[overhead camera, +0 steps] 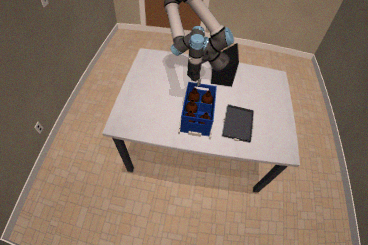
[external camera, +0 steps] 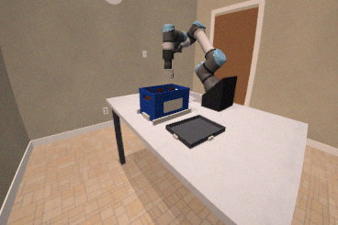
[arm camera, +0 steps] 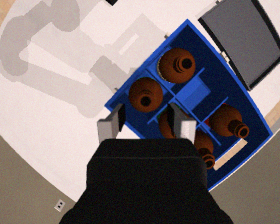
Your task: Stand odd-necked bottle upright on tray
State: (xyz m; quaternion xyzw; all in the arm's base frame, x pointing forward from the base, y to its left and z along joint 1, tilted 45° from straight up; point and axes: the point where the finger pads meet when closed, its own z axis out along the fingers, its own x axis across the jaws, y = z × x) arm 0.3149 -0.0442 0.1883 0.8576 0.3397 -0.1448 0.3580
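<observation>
Right now my hand is 90 mm short of the blue crate, 40 mm to the right of it and 160 mm above it. From my hand the other things lie so: dark tray (110 mm ahead, 320 mm to the left, 230 mm below); then bottle (180 mm ahead, 10 mm to the right, 160 mm below).
</observation>
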